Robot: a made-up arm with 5 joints. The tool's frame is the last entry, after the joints.
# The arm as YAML. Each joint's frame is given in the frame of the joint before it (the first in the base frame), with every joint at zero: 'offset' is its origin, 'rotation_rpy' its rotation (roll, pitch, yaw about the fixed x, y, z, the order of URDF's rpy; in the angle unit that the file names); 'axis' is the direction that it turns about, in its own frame. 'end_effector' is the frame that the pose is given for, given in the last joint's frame.
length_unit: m
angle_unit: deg
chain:
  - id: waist
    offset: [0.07, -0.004, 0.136]
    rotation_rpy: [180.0, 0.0, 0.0]
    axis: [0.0, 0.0, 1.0]
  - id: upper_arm
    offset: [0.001, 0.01, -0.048]
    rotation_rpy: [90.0, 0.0, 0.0]
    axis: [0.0, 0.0, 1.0]
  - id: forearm
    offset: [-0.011, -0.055, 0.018]
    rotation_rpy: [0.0, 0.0, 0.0]
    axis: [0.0, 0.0, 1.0]
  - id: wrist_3
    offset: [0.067, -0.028, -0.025]
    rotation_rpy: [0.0, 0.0, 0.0]
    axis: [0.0, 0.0, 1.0]
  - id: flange
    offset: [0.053, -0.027, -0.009]
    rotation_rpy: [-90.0, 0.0, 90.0]
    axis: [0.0, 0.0, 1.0]
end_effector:
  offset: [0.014, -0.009, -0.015]
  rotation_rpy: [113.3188, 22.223, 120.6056]
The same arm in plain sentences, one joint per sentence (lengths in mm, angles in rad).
The arm has five revolute joints in a row. What follows holds with every joint at zero, and every direction is one of the base frame's. The first joint is mounted 70.0 mm along +x and 4.0 mm along -y and 136.0 mm along +z from the base frame's origin and rotates about -z. The second joint is mounted 1.0 mm along +x and 10.0 mm along -y and 48.0 mm along +z from the first joint and rotates about +y. The third joint is mounted 11.0 mm along -x and 18.0 mm along +y and 55.0 mm along +z from the second joint and rotates about +y. The fourth joint is mounted 67.0 mm along +x and 25.0 mm along -y and 28.0 mm along +z from the third joint and rotates about +y. The fifth joint is mounted 53.0 mm along +x and 9.0 mm along -y and 27.0 mm along +z from the fourth joint and rotates about -x. The tool frame, which is the frame that the pose is given for, is mounted 15.0 mm along +x and 9.0 mm along +y and 14.0 mm along -z from the fifth joint; its axes are the base frame's turned by roll -2.9547, pitch -0.4908 and yaw -1.1276 rad (as in URDF: about the fixed x, then y, then z).
